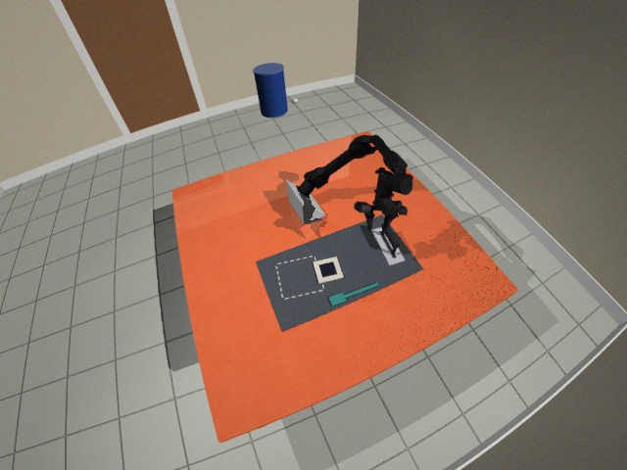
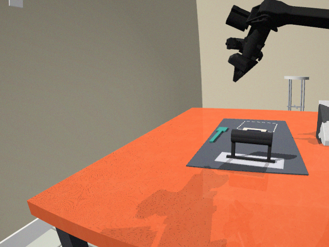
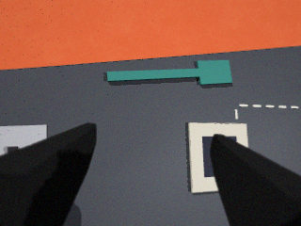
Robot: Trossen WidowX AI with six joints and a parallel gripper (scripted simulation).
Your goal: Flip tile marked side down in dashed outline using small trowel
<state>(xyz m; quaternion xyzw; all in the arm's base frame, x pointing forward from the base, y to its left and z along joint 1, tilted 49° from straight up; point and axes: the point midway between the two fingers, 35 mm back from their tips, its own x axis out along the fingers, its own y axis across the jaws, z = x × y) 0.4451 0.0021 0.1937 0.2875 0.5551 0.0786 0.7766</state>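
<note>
My gripper tip is 80 mm past the trowel, 130 mm to the right of it and 190 mm above it. Round my gripper tip: dark grey mat 40 mm behind, 120 mm to the right, 250 mm below; then tile 40 mm behind, 170 mm to the right, 230 mm below; then teal flat tool 100 mm ahead, 140 mm to the right, 230 mm below.
</note>
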